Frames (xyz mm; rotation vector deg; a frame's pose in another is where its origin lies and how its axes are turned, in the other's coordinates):
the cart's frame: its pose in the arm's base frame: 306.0 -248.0 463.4 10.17 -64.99 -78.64
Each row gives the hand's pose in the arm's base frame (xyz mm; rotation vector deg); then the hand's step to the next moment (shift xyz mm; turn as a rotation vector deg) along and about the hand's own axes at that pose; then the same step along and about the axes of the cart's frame.
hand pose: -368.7 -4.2 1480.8 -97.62 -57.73 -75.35
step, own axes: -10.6 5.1 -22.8 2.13 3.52 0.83
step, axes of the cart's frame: 17.8 -15.0 -10.9 0.38 3.58 -2.15
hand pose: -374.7 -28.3 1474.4 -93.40 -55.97 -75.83
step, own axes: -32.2 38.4 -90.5 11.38 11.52 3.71
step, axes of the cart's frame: 70.7 -45.9 -59.9 2.21 15.67 -5.06
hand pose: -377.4 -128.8 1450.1 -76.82 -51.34 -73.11
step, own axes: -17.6 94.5 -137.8 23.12 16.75 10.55
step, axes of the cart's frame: 86.1 -33.4 -140.4 3.01 30.10 -3.33
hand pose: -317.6 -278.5 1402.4 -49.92 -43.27 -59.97
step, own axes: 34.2 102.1 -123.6 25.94 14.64 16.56
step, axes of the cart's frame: 28.5 19.2 -160.3 3.36 33.82 2.55
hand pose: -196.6 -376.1 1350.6 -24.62 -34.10 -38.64
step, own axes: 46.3 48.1 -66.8 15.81 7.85 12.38
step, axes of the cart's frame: -13.9 31.6 -87.9 2.96 21.00 3.88
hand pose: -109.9 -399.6 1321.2 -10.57 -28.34 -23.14
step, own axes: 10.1 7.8 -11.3 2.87 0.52 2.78
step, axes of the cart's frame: -6.7 7.4 -13.8 1.50 3.59 1.06
